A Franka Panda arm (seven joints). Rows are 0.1 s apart.
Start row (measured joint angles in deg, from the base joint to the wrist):
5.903, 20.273, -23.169, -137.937, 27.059, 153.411, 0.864
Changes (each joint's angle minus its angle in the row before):
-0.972, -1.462, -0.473, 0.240, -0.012, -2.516, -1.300
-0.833, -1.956, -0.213, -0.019, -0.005, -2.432, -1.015
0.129, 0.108, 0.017, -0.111, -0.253, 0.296, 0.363
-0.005, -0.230, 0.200, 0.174, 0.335, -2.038, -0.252
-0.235, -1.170, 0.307, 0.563, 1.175, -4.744, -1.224
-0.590, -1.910, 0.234, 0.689, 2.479, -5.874, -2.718
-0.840, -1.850, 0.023, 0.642, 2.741, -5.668, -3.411
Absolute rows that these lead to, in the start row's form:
4.931, 18.811, -23.642, -137.697, 27.047, 150.895, -0.436
4.098, 16.855, -23.855, -137.716, 27.042, 148.463, -1.451
4.227, 16.963, -23.838, -137.827, 26.789, 148.759, -1.088
4.222, 16.733, -23.638, -137.653, 27.124, 146.721, -1.340
3.987, 15.563, -23.331, -137.090, 28.299, 141.977, -2.564
3.397, 13.653, -23.097, -136.401, 30.778, 136.103, -5.282
2.557, 11.803, -23.074, -135.759, 33.519, 130.435, -8.693

